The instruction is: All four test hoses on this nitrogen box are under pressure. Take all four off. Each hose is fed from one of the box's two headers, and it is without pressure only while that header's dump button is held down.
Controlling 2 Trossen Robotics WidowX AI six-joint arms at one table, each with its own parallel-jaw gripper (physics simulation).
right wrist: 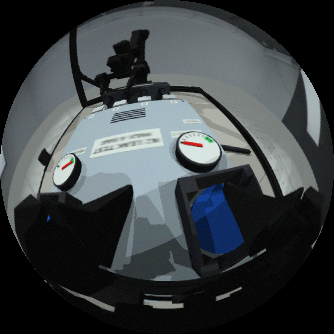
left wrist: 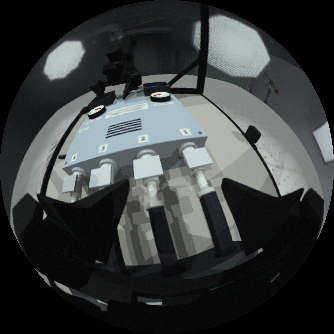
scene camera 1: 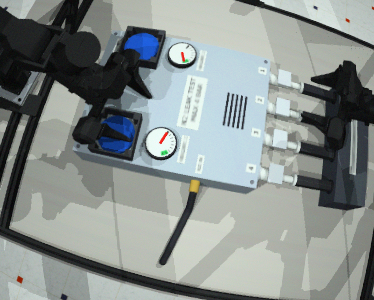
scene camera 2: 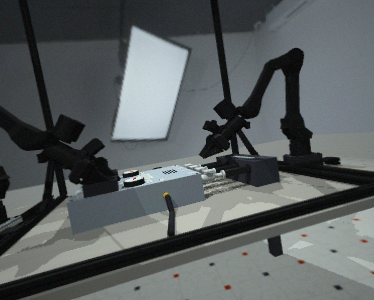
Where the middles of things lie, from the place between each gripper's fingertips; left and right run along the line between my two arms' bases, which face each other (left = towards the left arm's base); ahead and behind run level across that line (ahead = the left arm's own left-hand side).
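Relative to the header 2 dump button (scene camera 1: 121, 124), my right hand is 1 cm above it, 4 cm short of it and 4 cm to the left of it. The dark block (scene camera 1: 343, 171) is 5 cm below my right hand, 7 cm behind it and 45 cm to the left of it.
The header 2 dump button is 2 cm below my left hand, 17 cm ahead of it and 34 cm to the right of it. The dark block is 6 cm below my left hand, 6 cm ahead of it and 14 cm to the left of it. By its middle, the dark block is nearer to my left hand than to my right hand.
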